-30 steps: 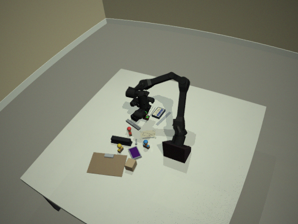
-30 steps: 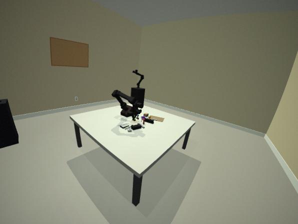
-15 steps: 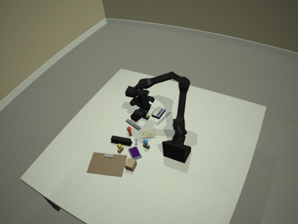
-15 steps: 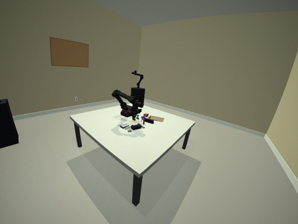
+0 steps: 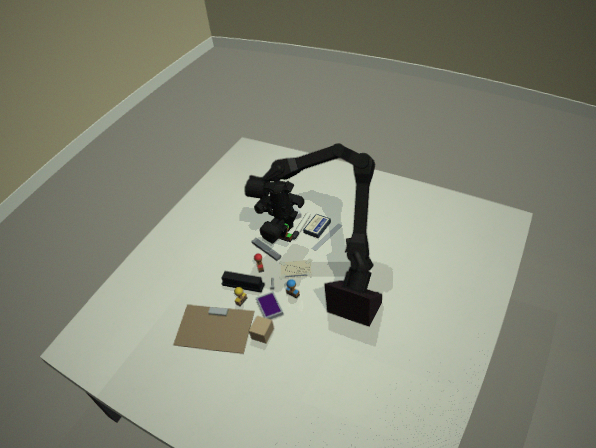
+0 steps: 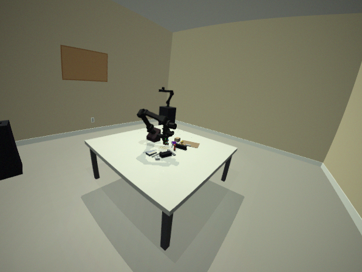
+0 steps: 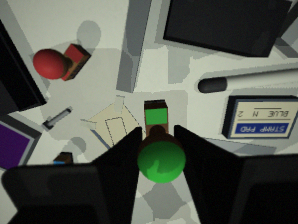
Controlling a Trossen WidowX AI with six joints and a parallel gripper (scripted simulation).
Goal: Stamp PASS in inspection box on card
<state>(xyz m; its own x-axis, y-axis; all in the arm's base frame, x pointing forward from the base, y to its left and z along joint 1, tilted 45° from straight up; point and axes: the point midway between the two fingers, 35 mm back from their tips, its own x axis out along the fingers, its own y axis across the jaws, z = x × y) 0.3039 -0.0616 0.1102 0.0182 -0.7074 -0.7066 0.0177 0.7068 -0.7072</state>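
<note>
Right now the purple pad is 230 mm to the left of my gripper tip, 90 mm below it and 60 mm behind it. Also, from my gripper tip: cream card 100 mm below, 60 mm behind, 50 mm to the left; then red stamp 100 mm to the left, 70 mm below, 60 mm ahead; then green-knobbed stamp right at my gripper tip.
</note>
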